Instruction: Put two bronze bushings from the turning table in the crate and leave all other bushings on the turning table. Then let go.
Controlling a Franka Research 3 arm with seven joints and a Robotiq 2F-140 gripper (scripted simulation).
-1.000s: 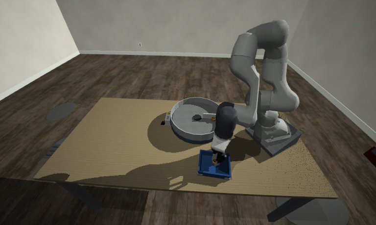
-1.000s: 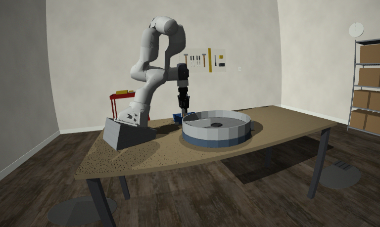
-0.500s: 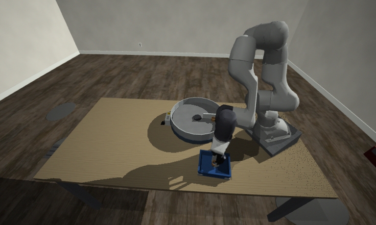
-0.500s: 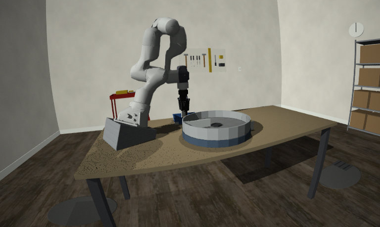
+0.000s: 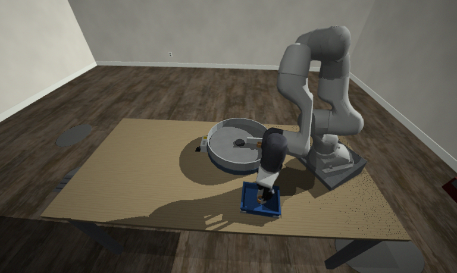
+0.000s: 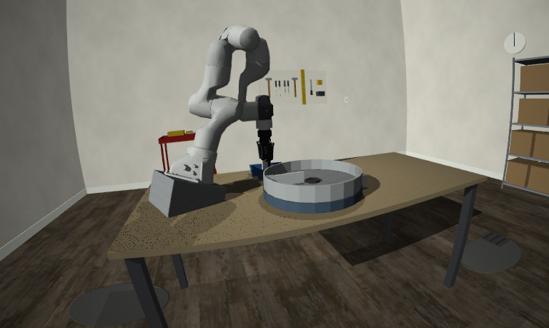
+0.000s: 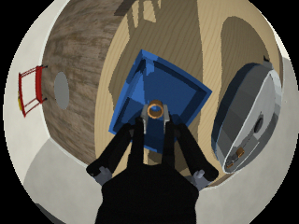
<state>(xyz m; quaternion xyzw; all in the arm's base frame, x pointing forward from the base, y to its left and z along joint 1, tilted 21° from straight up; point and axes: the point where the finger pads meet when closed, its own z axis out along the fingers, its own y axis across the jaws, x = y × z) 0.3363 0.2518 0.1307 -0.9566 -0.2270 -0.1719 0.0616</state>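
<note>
The blue crate lies 10 mm ahead of my hand and 30 mm below it. Round my hand: round grey turning table (150 mm ahead, 350 mm to the right).
</note>
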